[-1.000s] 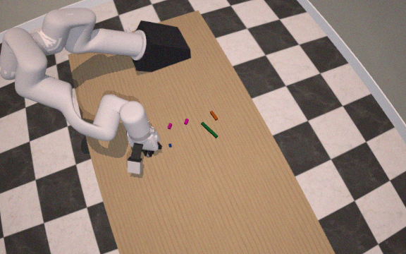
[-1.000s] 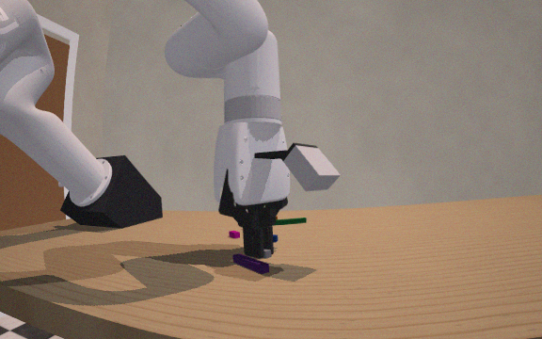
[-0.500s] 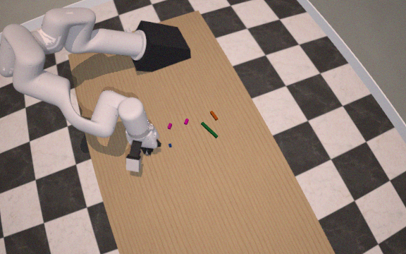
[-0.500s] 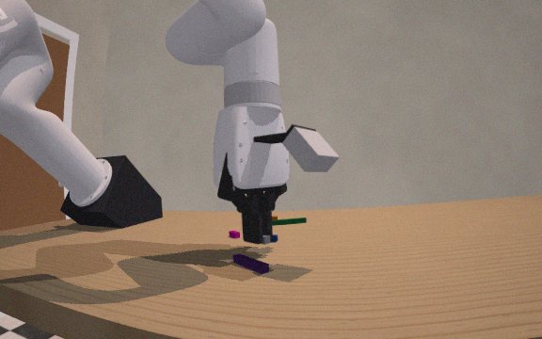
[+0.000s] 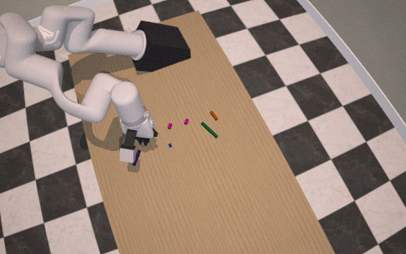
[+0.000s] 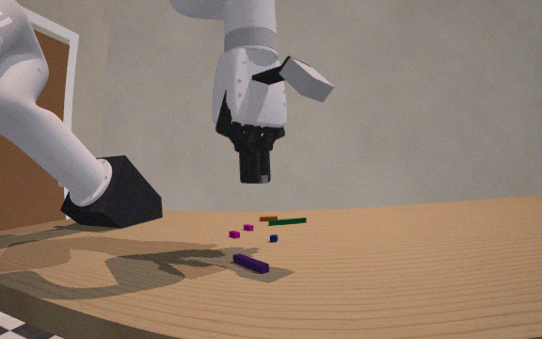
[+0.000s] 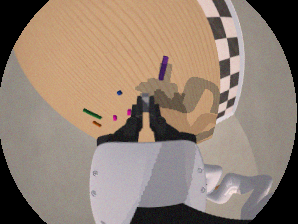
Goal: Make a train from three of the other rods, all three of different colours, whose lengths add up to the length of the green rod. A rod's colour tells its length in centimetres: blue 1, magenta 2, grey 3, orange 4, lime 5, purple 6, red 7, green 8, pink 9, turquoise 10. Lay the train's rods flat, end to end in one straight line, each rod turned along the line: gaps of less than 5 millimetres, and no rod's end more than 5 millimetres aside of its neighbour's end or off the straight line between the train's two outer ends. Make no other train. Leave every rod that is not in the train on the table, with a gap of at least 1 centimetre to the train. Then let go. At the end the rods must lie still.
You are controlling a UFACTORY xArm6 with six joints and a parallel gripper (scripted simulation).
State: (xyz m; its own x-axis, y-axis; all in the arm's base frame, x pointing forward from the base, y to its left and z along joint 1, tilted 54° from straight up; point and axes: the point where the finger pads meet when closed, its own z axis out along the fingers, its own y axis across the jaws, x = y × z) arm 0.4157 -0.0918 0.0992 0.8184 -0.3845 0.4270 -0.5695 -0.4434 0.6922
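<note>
Now: the blue rod 1 cm ahead of my hand, 8 cm to the left of it and 11 cm below it. The rest, counted from my hand: purple rod: 5 cm to the right, 11 cm below; then grey rod: 2 cm below; then green rod: 2 cm ahead, 24 cm to the left, 11 cm below.
</note>
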